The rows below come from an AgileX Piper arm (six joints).
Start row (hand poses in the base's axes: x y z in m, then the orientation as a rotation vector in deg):
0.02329, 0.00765, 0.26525, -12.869, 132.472, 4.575
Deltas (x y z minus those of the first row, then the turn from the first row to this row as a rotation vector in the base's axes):
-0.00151, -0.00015, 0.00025, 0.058, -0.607, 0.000
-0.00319, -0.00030, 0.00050, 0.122, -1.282, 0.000
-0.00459, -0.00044, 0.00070, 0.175, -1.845, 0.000
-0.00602, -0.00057, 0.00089, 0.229, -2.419, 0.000
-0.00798, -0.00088, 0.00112, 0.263, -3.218, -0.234
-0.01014, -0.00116, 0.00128, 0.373, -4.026, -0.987
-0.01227, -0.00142, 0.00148, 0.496, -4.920, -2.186
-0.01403, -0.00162, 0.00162, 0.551, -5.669, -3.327
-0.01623, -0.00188, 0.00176, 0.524, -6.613, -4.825
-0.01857, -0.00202, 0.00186, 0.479, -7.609, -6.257
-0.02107, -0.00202, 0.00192, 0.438, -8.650, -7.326
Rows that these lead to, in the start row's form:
0.02178, 0.00750, 0.26550, -12.835, 131.863, 4.563
0.02010, 0.00735, 0.26575, -12.797, 131.186, 4.550
0.01870, 0.00721, 0.26595, -12.765, 130.621, 4.538
0.01727, 0.00708, 0.26614, -12.733, 130.046, 4.526
0.01531, 0.00677, 0.26637, -12.441, 129.270, 4.346
0.01315, 0.00649, 0.26653, -11.520, 128.524, 3.994
0.01102, 0.00623, 0.26673, -10.089, 127.721, 3.428
0.00926, 0.00603, 0.26687, -8.767, 127.054, 2.834
0.00706, 0.00577, 0.26701, -7.088, 126.209, 1.952
0.00472, 0.00563, 0.26711, -5.504, 125.292, 1.082
0.00222, 0.00563, 0.26717, -4.337, 124.302, 0.395

